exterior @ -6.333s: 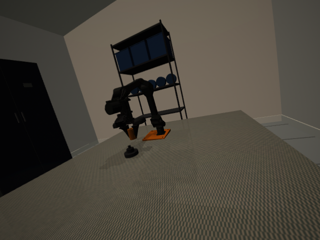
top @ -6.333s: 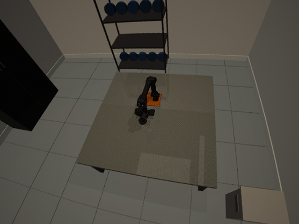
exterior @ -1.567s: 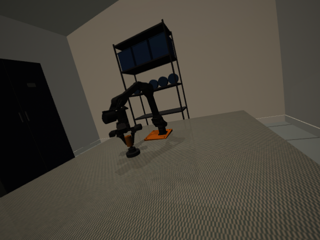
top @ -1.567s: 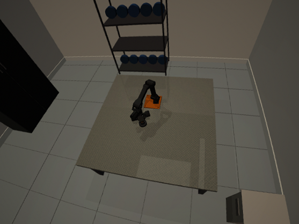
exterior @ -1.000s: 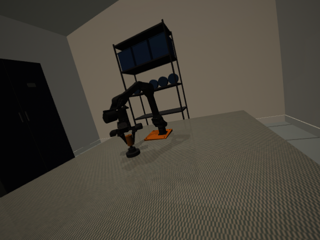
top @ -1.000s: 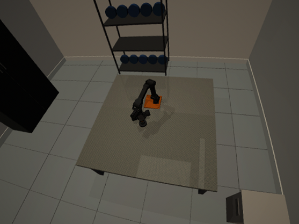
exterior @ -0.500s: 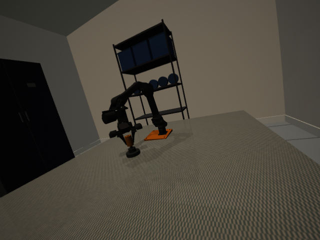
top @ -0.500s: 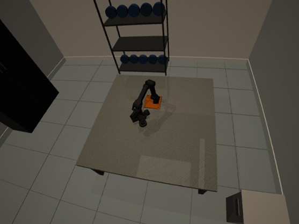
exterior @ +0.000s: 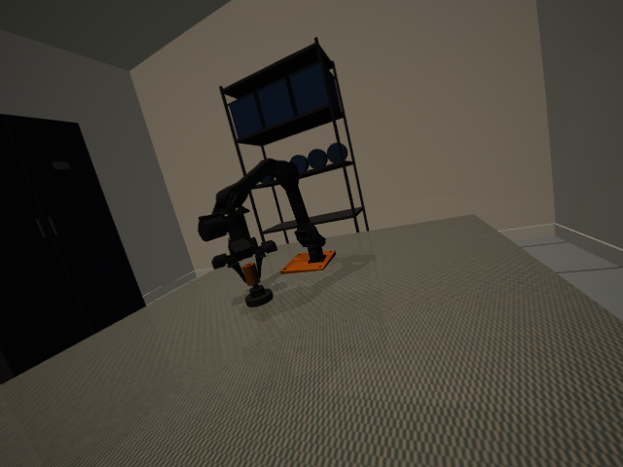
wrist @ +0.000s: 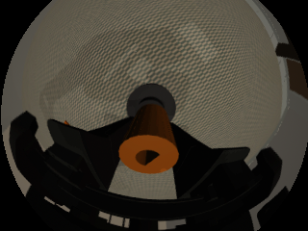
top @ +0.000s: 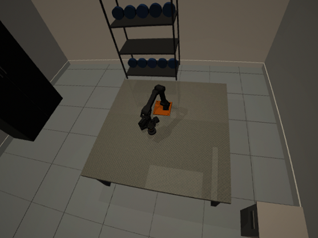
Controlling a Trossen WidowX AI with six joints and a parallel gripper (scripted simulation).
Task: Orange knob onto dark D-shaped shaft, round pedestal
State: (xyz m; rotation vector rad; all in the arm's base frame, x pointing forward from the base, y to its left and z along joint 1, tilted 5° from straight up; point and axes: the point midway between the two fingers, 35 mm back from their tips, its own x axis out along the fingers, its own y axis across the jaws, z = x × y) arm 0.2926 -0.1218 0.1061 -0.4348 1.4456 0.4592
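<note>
Right now my gripper tip is 4 cm above the pedestal. Also, from my gripper tip: orange knob 2 cm above.
</note>
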